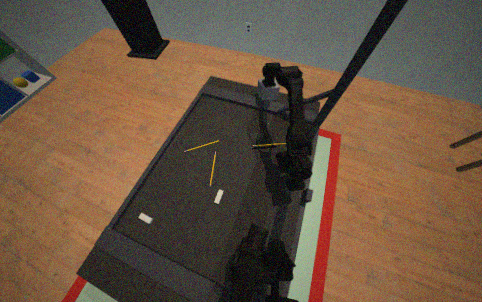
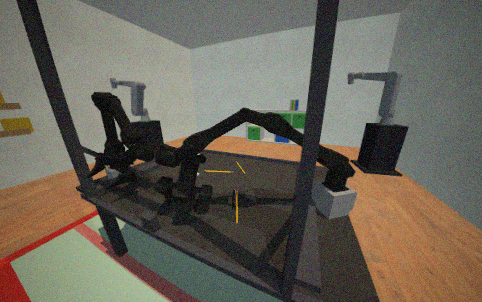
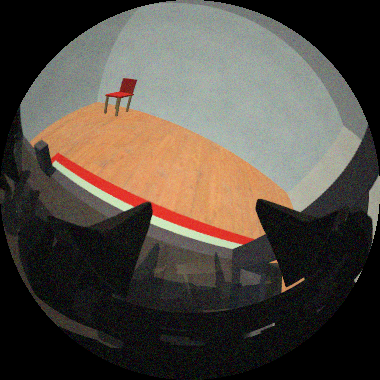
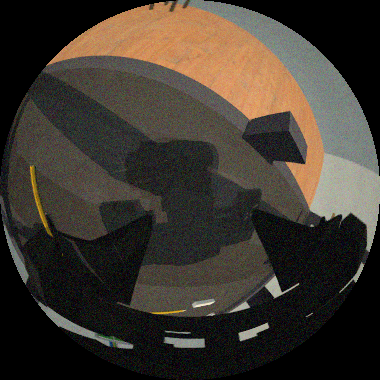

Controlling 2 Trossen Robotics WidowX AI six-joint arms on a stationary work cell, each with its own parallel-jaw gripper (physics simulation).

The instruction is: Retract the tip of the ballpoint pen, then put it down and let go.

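Places are measured from the left arm's base along level axes (x right, y ahead, z up), in centimetres.
Where they show: left gripper, between the fingertips: (image 1: 296,283) (image 2: 96,183) (image 3: 205,205); right gripper, between the fingertips: (image 1: 285,180) (image 2: 181,207) (image 4: 203,217); right arm's base, origin of its link: (image 1: 268,83) (image 2: 334,186).
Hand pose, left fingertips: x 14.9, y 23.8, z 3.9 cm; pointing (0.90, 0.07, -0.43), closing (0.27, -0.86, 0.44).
Each offset is from my left fingertips to the top centre of the thing. Level surfaces: height alone.
Three thin yellow sticks lie apart on the dark table @[dz -9.9 cm] (image 1: 165,195): a first stick @[dx -60.0, dy +30.2, dz -9.2 cm] (image 1: 201,146), a second stick @[dx -47.8, dy +22.1, dz -9.0 cm] (image 1: 213,169), and a third stick @[dx -28.2, dy +47.9, dz -9.2 cm] (image 1: 272,144) (image 2: 237,210) close to the right arm. A thin dark strip lies along the third stick, with a pale bit at its end; I cannot tell whether it is the pen or part of it. My right gripper (image 2: 184,196) (image 4: 203,217) is open and empty, pointing down low over the table, beside the third stick. My left gripper (image 3: 205,205) is open and empty at the table's other end, away from the sticks.
Two small white blocks, one @[dx -61.1, dy -10.9, dz -8.7 cm] (image 1: 145,218) near the table's long edge and one @[dx -37.9, dy +12.2, dz -8.7 cm] (image 1: 219,196) near the second stick, lie on the table. A small dark block @[dx -3.9, dy +30.2, dz -4.2 cm] (image 1: 307,195) (image 4: 272,136) is at the table edge. Dark frame posts (image 2: 312,100) (image 2: 50,95) rise beside the table.
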